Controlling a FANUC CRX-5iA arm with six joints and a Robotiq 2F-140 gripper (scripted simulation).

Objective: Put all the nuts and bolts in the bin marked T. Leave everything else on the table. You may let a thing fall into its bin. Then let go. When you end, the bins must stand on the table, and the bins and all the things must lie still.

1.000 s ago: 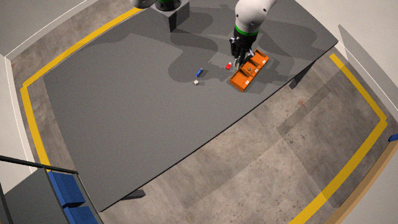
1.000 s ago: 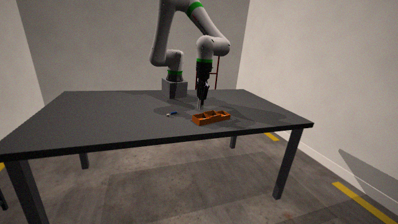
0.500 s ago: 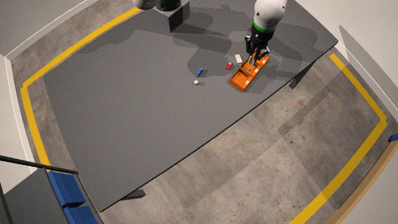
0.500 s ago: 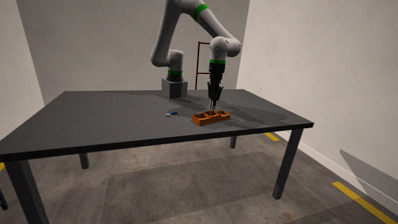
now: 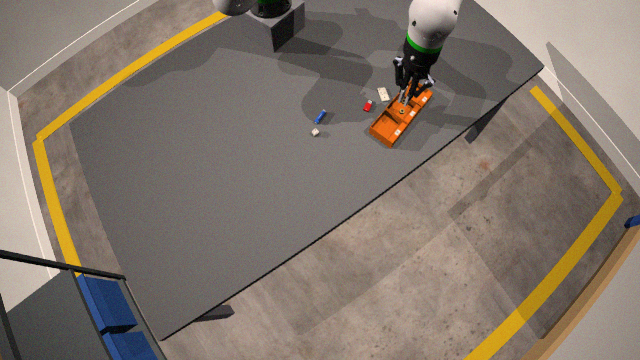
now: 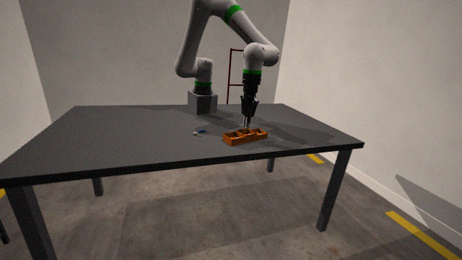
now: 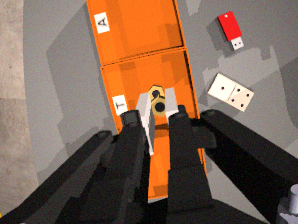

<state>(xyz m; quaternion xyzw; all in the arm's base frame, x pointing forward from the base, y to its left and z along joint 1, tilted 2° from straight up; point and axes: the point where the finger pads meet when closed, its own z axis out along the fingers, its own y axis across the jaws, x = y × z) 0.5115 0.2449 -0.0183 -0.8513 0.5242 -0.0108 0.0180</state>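
Now: hand 80 mm above the orange three-compartment bin and 10 mm short of it. Round my hand: red usb stick: 100 mm below, 90 mm to the right, 60 mm behind; blue cylinder: 240 mm to the right, 90 mm below, 80 mm behind; white domino: 90 mm below, 80 mm behind, 20 mm to the right.
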